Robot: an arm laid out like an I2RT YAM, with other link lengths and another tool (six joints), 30 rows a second.
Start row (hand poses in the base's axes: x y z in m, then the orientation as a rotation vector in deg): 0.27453 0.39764 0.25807 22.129 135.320 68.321
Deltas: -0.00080 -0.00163 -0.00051 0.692 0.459 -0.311; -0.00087 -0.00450 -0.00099 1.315 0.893 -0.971; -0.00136 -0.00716 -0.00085 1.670 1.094 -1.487; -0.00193 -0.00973 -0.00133 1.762 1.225 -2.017; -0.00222 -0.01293 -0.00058 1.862 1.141 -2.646; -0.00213 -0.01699 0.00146 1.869 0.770 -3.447; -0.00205 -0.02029 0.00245 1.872 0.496 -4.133; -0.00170 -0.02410 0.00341 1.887 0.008 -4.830
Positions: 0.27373 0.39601 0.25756 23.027 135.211 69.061; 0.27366 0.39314 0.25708 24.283 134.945 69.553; 0.27317 0.39048 0.25722 25.125 134.684 69.763; 0.27260 0.38791 0.25674 25.846 134.493 69.638; 0.27231 0.38471 0.25749 26.529 134.067 69.460; 0.27240 0.38065 0.25953 27.171 133.365 69.064; 0.27248 0.37735 0.26052 27.745 132.800 68.725; 0.27283 0.37354 0.26148 28.183 132.045 68.379
